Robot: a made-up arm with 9 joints. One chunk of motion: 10 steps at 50 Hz.
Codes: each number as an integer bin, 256 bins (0 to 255) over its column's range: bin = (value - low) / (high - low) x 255, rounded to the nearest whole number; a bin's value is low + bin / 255 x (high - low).
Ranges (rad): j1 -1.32..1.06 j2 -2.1..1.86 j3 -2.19..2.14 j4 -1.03..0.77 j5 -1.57..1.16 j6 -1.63..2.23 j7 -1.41..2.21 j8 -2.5..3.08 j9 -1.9..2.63
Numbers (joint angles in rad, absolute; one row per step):
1: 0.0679 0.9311 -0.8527 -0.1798 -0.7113 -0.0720 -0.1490 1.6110 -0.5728
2: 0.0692 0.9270 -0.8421 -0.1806 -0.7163 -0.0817 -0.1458 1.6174 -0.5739
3: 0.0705 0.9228 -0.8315 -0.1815 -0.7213 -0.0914 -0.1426 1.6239 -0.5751
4: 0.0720 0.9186 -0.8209 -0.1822 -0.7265 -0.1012 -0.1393 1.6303 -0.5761
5: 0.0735 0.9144 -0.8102 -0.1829 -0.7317 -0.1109 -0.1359 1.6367 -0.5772
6: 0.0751 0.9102 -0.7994 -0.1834 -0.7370 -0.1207 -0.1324 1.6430 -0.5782
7: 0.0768 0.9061 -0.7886 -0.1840 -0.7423 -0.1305 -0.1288 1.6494 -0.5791
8: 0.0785 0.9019 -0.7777 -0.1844 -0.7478 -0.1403 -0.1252 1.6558 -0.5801
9: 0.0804 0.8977 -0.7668 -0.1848 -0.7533 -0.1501 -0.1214 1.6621 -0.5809
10: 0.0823 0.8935 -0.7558 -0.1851 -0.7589 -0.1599 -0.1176 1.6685 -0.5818
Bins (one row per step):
1: 149 195 79 120 80 103 89 188 75
2: 149 195 79 120 80 102 89 188 75
3: 149 195 80 120 79 102 89 188 75
4: 149 194 81 120 79 101 90 189 75
5: 149 194 81 120 78 100 90 189 74
6: 149 194 82 120 78 100 90 189 74
7: 150 194 83 120 77 99 90 190 74
8: 150 193 83 120 77 98 91 190 74
9: 150 193 84 120 76 98 91 190 74
10: 150 193 84 120 76 97 91 190 74

